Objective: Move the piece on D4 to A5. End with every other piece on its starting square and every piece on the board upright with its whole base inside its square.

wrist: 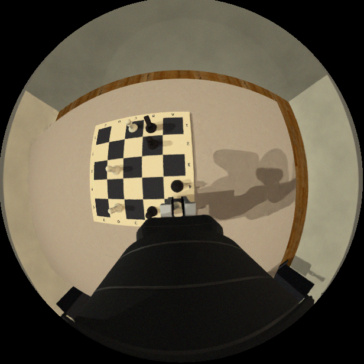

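My gripper (177,203) is shut on a chess piece over the A5 corner of the chessboard (191,150). The fingers hide most of the held piece; its colour, its type and whether its base touches the board cannot be told. Square D4 (116,188) is dark and bears no piece. A black piece (177,185) stands on A4, just beyond the fingers. Another black piece (151,212) is on B5, close to the left finger and partly hidden by the gripper body.
White pieces stand on C1 (132,127), D3 (114,169) and D5 (116,208). Black pieces stand on B1 (151,127) and B2 (152,144). The arm's shadow falls on the table (240,120) right of the board. A wooden edge (301,165) borders the table.
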